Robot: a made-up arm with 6 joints. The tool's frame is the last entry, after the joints.
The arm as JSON. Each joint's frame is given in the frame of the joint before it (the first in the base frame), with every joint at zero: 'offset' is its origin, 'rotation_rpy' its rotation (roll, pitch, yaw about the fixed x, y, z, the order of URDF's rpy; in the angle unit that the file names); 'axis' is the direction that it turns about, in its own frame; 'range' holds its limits. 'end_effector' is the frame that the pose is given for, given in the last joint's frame.
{
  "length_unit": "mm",
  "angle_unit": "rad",
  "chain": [
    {
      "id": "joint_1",
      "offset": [
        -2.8,
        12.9,
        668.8
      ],
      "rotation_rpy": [
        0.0,
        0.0,
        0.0
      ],
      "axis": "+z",
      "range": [
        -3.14,
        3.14
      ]
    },
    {
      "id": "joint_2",
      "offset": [
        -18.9,
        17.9,
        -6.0
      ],
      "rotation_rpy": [
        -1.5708,
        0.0,
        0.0
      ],
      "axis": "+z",
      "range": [
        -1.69,
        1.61
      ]
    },
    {
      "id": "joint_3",
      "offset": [
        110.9,
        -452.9,
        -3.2
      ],
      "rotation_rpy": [
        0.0,
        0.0,
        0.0
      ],
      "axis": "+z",
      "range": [
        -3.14,
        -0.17
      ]
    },
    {
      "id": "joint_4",
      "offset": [
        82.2,
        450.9,
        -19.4
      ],
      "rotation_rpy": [
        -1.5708,
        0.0,
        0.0
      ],
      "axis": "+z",
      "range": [
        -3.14,
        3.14
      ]
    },
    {
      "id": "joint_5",
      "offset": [
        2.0,
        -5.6,
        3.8
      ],
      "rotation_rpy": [
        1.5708,
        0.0,
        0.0
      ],
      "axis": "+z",
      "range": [
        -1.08,
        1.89
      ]
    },
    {
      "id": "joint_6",
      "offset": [
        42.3,
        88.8,
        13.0
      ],
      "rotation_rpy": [
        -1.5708,
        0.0,
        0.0
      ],
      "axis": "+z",
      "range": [
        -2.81,
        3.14
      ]
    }
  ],
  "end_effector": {
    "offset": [
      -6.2,
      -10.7,
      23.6
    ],
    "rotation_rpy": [
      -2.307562,
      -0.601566,
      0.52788
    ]
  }
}
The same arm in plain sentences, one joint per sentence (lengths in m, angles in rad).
The arm has six revolute joints in a row. What follows holds with every joint at zero, and every direction is one of the base frame's. Joint 1 sits 0.0028 m along -x and 0.0129 m along +y and 0.6688 m along +z from the base frame's origin and rotates about +z, from -3.14 to 3.14 rad. Joint 2 sits 0.0189 m along -x and 0.0179 m along +y and 0.006 m along -z from joint 1 and rotates about +y, from -1.69 to 1.61 rad. Joint 3 sits 0.1109 m along +x and 0.0032 m along -y and 0.4529 m along +z from joint 2 and rotates about +y, from -3.14 to -0.17 rad. Joint 4 sits 0.0822 m along +x and 0.0194 m along -y and 0.4509 m along -z from joint 3 and rotates about -z, from -3.14 to 3.14 rad. Joint 5 sits 0.002 m along +x and 0.0056 m along +y and 0.0038 m along -z from joint 4 and rotates about +y, from -1.08 to 1.89 rad. Joint 6 sits 0.0423 m along +x and 0.013 m along +y and 0.0888 m along -z from joint 5 and rotates about -z, from -2.81 to 3.14 rad. The tool frame, which is the frame that the pose is given for, sits 0.0062 m along -x and 0.0107 m along +y and 0.0236 m along -z from joint 6; its axes are the base frame's turned by roll 0.834, pitch 0.6016 and yaw -0.5279 rad (as in URDF: about the fixed x, then y, then z).
